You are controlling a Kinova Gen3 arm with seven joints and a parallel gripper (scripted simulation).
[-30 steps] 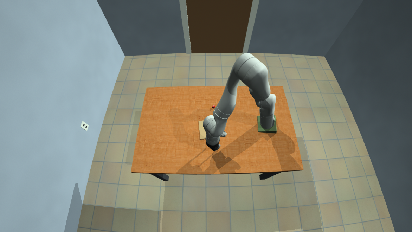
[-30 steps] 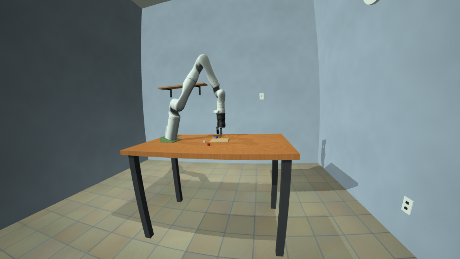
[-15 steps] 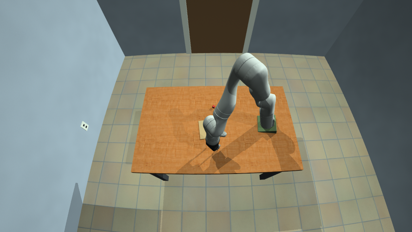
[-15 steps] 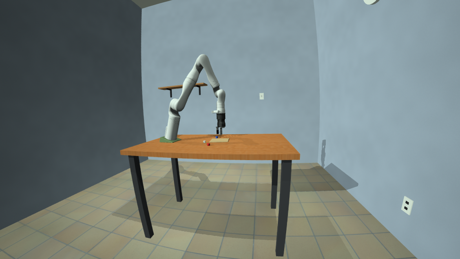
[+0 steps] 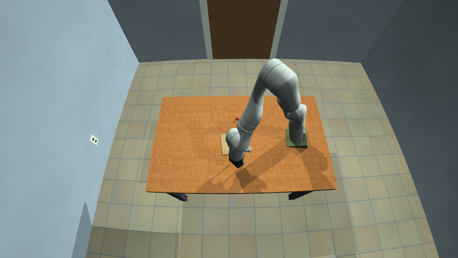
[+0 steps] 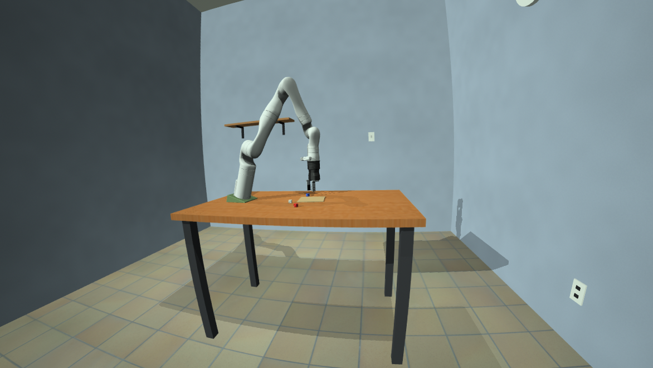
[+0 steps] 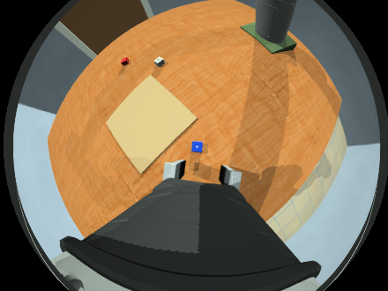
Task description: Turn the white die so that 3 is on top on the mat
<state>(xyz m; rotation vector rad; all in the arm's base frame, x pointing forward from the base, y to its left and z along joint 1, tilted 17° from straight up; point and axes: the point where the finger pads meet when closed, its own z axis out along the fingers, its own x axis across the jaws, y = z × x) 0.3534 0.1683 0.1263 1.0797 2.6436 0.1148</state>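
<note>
Now: hand 10 mm past the blue die, 30 mm to the left of it and 40 mm above it. Also, from my hand: red die: 310 mm to the right, 40 mm below; then tan mat: 30 mm ahead, 130 mm to the right, 40 mm below; then white die: 60 mm behind, 220 mm to the right, 40 mm below.
</note>
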